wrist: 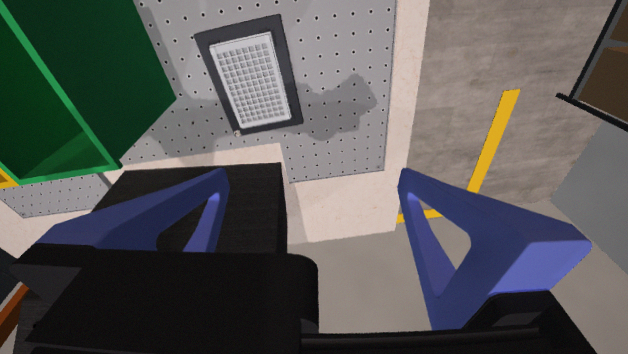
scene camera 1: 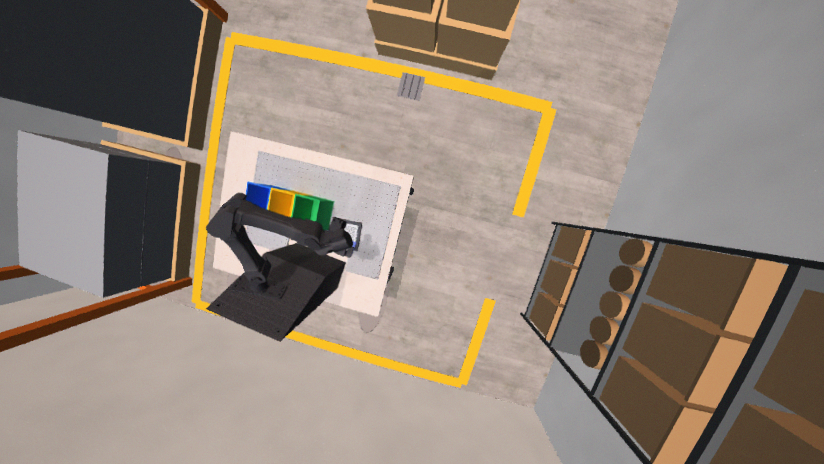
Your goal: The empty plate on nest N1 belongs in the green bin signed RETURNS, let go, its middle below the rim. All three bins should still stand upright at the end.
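Pixels of known places: gripper, fingertip midpoint: (wrist: 313, 177); arm's base at its link origin: (scene camera 1: 260, 288).
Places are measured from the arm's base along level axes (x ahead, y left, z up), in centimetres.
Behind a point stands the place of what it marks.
Observation:
The white plate (scene camera 1: 352, 231) @[x 19.5, y -28.7, z -36.3 cm] (wrist: 252, 82) @[x 17.7, y -26.5, z -36.4 cm] with its grid of wells lies flat in the dark nest frame (scene camera 1: 360, 230) @[x 19.8, y -32.8, z -37.8 cm] (wrist: 287, 75) @[x 16.3, y -31.4, z -37.7 cm] near the right end of the pegboard. My gripper (scene camera 1: 351, 245) @[x 17.8, y -34.1, z -10.7 cm] (wrist: 313, 177) @[x 17.8, y -34.1, z -10.7 cm] is open and empty, its blue fingers wide apart. In the wrist view the plate is beyond the fingertips, up and to the left, apart from them. The green bin (scene camera 1: 304, 206) @[x 33.7, y -5.1, z -30.1 cm] (wrist: 122, 75) @[x 26.2, y -15.3, z -29.6 cm] stands upright left of the nest. No RETURNS sign or N1 label is readable. The arm hides part of the bins and nest in the scene view.
The yellow bin (scene camera 1: 281, 202) @[x 36.1, y 7.8, z -29.9 cm] (wrist: 6, 179) @[x 23.8, y 0.0, z -21.4 cm] and blue bin (scene camera 1: 258, 194) @[x 40.6, y 20.0, z -28.7 cm] stand upright in a row left of the green one. The bins stand on the pegboard (scene camera 1: 369, 198) @[x 37.5, y -38.3, z -38.9 cm] (wrist: 345, 45) @[x 16.7, y -40.9, z -38.9 cm] on the pale table (scene camera 1: 357, 296) @[x -20.1, y -28.4, z -40.1 cm] (wrist: 345, 215) @[x -20.4, y -29.9, z -40.2 cm]. The dark arm pedestal (scene camera 1: 259, 308) @[x -6.0, y -3.9, z 6.3 cm] (wrist: 250, 210) @[x 2.5, y -18.5, z -27.4 cm] is at the table's near side.

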